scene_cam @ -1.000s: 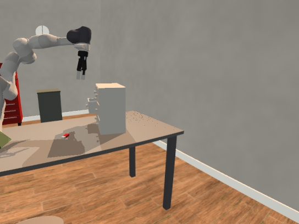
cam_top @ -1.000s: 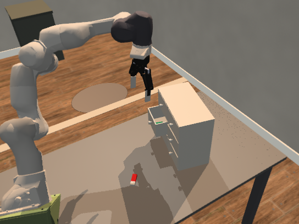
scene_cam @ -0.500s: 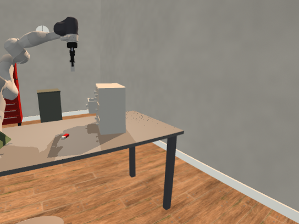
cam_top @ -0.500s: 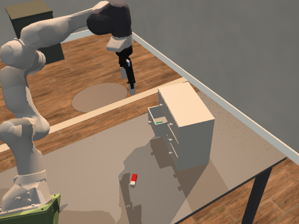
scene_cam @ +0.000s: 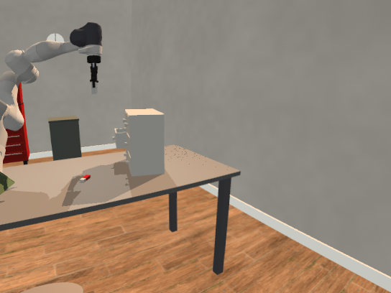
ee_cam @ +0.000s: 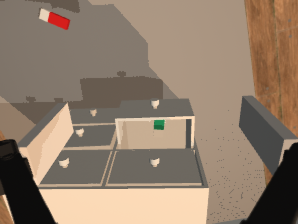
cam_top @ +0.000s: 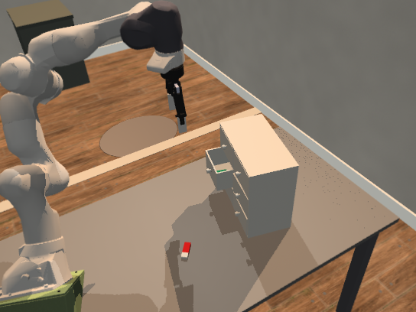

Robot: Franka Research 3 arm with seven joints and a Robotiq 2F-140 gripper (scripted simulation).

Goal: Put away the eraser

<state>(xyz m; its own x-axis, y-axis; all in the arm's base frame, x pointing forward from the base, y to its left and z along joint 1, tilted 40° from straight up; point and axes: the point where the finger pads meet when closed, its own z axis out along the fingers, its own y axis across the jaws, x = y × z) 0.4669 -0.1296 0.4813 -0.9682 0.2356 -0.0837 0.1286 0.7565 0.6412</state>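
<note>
Right now the white eraser is 10 cm behind my hand, 23 cm to the right of it and 42 cm below it. Also, from my hand: small green thing (17 cm ahead, 2 cm to the right, 31 cm below).
</note>
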